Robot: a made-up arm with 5 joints.
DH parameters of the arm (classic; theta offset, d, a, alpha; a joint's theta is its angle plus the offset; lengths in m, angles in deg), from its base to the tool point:
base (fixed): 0 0.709 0.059 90
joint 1: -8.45 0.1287 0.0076 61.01
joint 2: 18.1 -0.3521 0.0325 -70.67
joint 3: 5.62 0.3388 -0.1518 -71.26
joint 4: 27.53 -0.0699 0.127 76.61
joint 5: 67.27 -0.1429 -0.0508 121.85
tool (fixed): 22.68 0.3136 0 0
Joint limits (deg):
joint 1: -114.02..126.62
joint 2: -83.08..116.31
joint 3: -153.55..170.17
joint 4: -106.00..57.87
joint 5: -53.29..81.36
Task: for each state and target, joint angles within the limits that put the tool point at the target. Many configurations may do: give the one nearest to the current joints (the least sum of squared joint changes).
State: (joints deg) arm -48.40 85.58 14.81 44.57 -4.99
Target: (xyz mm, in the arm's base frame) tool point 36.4 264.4 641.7
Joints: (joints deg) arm -58.33 55.91 -4.34 57.87 -18.71
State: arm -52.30 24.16 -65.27 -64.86 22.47
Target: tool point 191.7 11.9 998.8
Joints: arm -90.38 14.07 -112.18 -55.20 -9.91
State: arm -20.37 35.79 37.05 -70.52 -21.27
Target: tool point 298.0 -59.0 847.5
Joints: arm 6.36 15.00 16.39 -19.28 -27.31
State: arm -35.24 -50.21 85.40 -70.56 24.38
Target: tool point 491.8 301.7 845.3
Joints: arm -23.40 -83.08 69.50 -45.13 2.07
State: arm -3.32 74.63 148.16 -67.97 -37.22
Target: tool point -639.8 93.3 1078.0
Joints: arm 28.55 72.14 143.65 -100.94 -20.46
